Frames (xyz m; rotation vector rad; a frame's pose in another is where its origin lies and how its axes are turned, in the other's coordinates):
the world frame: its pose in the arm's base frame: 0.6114 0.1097 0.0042 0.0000 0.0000 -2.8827
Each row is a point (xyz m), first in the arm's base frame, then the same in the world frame.
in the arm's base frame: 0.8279 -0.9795 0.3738
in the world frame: 0.0696 1.1083 0.3696
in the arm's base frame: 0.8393 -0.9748 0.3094
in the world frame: 0.0573 1.1067 0.3052
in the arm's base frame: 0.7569 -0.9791 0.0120
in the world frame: 0.1381 1.0898 0.0078
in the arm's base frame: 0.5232 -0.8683 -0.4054
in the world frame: 0.3356 0.9228 -0.4096
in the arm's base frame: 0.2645 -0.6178 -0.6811
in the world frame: 0.5216 0.6144 -0.6853
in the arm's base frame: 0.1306 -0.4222 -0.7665
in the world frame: 0.6009 0.3911 -0.7707
